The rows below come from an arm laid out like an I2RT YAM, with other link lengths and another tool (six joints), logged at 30 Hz.
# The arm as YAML. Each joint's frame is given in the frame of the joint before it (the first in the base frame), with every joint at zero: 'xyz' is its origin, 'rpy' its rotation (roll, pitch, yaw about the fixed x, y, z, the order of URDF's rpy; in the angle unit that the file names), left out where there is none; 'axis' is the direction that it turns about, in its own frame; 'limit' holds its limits. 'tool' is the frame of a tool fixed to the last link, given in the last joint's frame.
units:
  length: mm
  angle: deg
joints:
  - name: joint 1
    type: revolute
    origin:
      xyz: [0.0, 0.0, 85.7]
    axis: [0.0, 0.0, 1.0]
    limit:
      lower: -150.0
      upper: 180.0
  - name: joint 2
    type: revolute
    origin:
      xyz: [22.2, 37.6, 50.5]
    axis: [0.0, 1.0, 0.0]
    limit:
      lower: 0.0
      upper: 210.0
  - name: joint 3
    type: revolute
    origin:
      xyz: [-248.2, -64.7, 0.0]
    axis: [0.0, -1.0, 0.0]
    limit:
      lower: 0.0
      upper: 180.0
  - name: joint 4
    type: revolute
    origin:
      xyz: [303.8, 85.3, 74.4]
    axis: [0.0, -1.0, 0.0]
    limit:
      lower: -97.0
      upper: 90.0
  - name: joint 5
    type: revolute
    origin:
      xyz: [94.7, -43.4, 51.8]
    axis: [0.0, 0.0, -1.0]
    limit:
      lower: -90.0
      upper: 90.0
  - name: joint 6
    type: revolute
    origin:
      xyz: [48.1, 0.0, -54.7]
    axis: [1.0, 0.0, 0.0]
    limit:
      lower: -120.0
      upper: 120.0
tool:
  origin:
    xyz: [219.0, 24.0, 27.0]
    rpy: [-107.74, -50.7, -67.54]
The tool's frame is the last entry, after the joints.
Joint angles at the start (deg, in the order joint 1, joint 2, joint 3, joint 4, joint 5, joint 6):
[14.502, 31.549, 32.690, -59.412, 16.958, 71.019]
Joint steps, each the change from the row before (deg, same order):
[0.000, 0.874, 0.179, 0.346, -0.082, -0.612]
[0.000, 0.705, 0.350, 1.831, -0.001, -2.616]
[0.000, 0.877, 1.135, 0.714, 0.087, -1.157]
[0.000, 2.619, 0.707, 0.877, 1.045, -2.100]
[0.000, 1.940, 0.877, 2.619, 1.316, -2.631]
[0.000, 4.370, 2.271, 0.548, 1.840, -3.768]
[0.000, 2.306, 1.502, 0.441, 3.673, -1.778]
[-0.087, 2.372, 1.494, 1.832, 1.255, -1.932]
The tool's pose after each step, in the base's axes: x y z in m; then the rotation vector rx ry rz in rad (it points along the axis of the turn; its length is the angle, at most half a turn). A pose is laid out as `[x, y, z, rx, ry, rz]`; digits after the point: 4 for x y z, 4 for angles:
[0.3299, 0.0033, 0.0663, -1.7759, 1.8840, -0.4759]
[0.3394, 0.0072, 0.0724, -1.8099, 1.8370, -0.4964]
[0.3458, 0.0092, 0.0807, -1.8205, 1.8133, -0.5107]
[0.3502, 0.0068, 0.0773, -1.8743, 1.8089, -0.5279]
[0.3640, 0.0060, 0.0859, -1.9052, 1.7717, -0.5775]
[0.3716, 0.0019, 0.0857, -1.9995, 1.7577, -0.6082]
[0.3777, -0.0115, 0.0931, -2.0393, 1.7712, -0.6833]
[0.3898, -0.0132, 0.1009, -2.0624, 1.7513, -0.7235]

